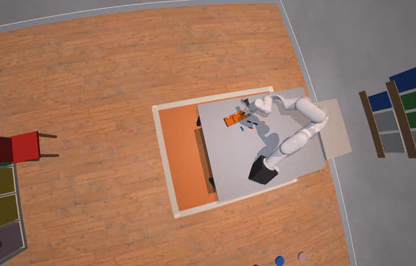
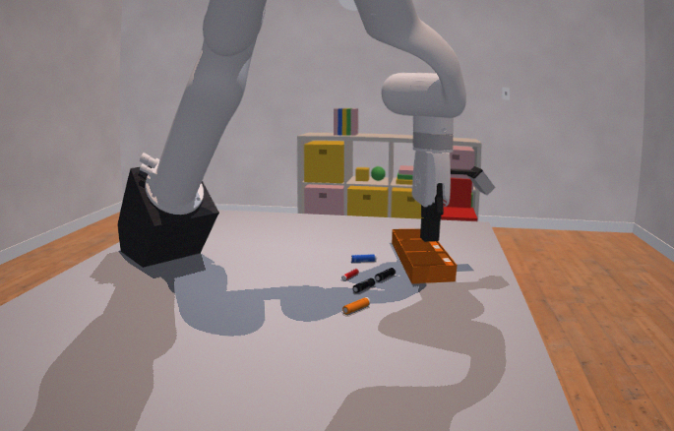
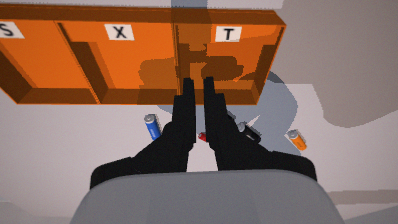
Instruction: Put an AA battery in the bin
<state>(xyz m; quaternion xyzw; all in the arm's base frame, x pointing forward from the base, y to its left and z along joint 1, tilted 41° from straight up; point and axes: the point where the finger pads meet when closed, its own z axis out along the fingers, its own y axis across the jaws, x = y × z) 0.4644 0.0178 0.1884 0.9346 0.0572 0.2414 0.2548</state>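
Right now my hand is 70 mm above the orange bin tray and 60 mm to the right of it. Round my hand: blue AA battery (110 mm behind, 70 mm to the left, 70 mm below); black battery (90 mm behind, 70 mm below, 20 mm to the right); small red battery (150 mm behind, 80 mm below, 10 mm to the right).
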